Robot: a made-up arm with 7 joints.
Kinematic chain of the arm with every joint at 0, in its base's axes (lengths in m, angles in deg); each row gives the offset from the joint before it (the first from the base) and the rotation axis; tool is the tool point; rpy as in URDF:
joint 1: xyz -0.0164 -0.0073 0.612 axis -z
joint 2: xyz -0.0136 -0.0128 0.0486 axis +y
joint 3: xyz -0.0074 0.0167 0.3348 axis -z
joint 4: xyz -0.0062 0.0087 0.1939 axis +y
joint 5: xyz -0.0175 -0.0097 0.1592 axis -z
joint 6: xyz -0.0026 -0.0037 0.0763 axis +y
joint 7: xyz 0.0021 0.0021 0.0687 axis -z
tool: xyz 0.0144 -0.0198 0.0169 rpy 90 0 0
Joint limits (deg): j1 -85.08..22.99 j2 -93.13..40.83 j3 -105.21..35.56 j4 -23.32..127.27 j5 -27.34..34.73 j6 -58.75..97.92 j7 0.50..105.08
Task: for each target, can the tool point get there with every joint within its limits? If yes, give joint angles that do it. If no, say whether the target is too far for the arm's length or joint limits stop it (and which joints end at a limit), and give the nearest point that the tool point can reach.
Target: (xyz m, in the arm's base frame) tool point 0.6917 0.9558 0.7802
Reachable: no: too far | nearest point 0.3569 0.5004 0.9674 | short by 0.595 m
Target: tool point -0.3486 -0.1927 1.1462
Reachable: yes | joints -13.97 -60.25 17.13 74.19 -1.97 60.12 28.85
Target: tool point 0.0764 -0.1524 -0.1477
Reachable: no: joint limits stop it (at a limit: joint 1, joint 2, joint 3, joint 4, joint 5, joint 7) | nearest point -0.1877 -0.3326 0.5677 | short by 0.784 m
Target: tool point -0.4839 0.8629 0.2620
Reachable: no: too far | nearest point -0.4979 0.5100 0.5318 | short by 0.444 m
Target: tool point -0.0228 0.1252 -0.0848
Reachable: no: joint limits stop it (at a limit: joint 1, joint 2, joint 3, joint 4, joint 5, joint 7) | nearest point -0.2478 0.2824 0.5648 | short by 0.705 m
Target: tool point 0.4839 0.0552 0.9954
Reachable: yes | joints 11.32 29.35 -34.96 89.78 16.51 23.79 68.95
